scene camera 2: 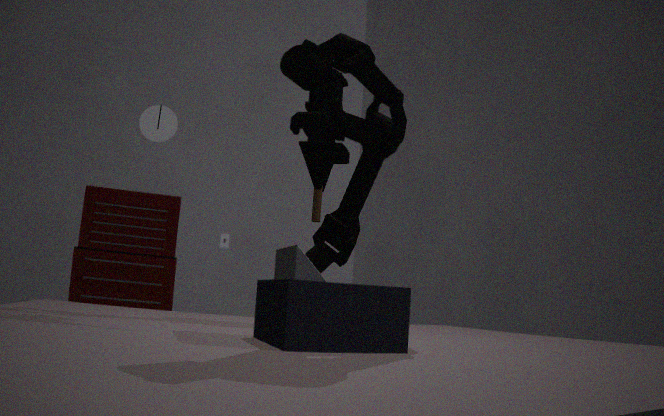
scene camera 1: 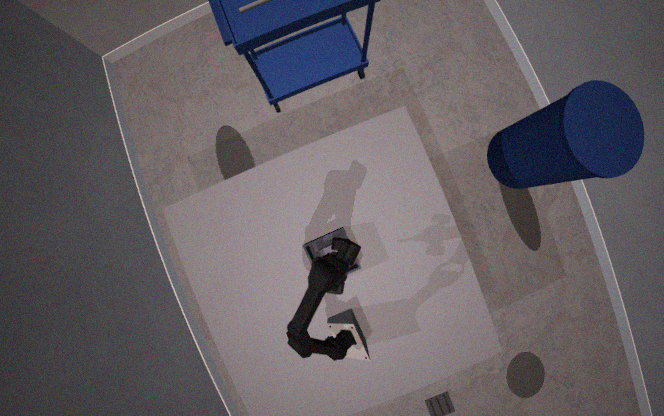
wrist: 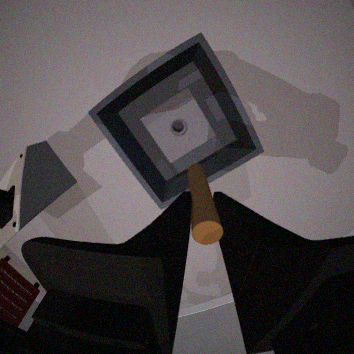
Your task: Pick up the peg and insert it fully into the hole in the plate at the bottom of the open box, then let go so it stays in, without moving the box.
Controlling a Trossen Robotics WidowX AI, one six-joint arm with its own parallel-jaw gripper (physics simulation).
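Where they show: gripper, fingertip midpoint: (scene camera 2: 318, 190) (wrist: 201, 198); arm's base at its link origin: (scene camera 2: 307, 268) (scene camera 1: 348, 336) (wrist: 7, 207).
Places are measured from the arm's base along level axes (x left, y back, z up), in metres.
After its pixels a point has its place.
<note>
My gripper (scene camera 2: 319, 189) @[y -0.331, x -0.093, z 0.109 m] (wrist: 201, 198) @[y -0.331, x -0.093, z 0.109 m] is shut on the brown round peg (scene camera 2: 316, 207) @[y -0.337, x -0.098, z 0.080 m] (wrist: 202, 200) @[y -0.333, x -0.088, z 0.121 m], which hangs upright below the fingertips. The dark open box (scene camera 2: 345, 317) @[y -0.427, x -0.073, z -0.088 m] (wrist: 131, 154) @[y -0.247, x -0.062, z -0.060 m] stands on the table. In the scene camera 2 view the peg's lower end is well above the box's rim. In the wrist view that end overlaps the near wall, and the pale plate (wrist: 160, 137) @[y -0.298, x -0.066, z -0.080 m] with its round hole (wrist: 178, 127) shows beyond it. In the scene camera 1 view the arm covers part of the box (scene camera 1: 323, 237) @[y -0.423, x -0.065, z -0.040 m] and hides the fingertips and peg.
The arm's base is on a wedge-shaped block (scene camera 1: 342, 317) @[y -0.062, x 0.001, z -0.070 m] (scene camera 2: 287, 262) @[y 0.001, x -0.046, z 0.010 m] (wrist: 45, 185) @[y -0.062, x -0.014, z -0.055 m] near the box. A blue cart (scene camera 1: 310, 62) and a large blue cylinder (scene camera 1: 604, 129) stand off the table (scene camera 1: 225, 225) @[y -0.652, x 0.355, z -0.138 m]. A red cabinet (scene camera 2: 125, 250) (wrist: 15, 295) stands in the background.
</note>
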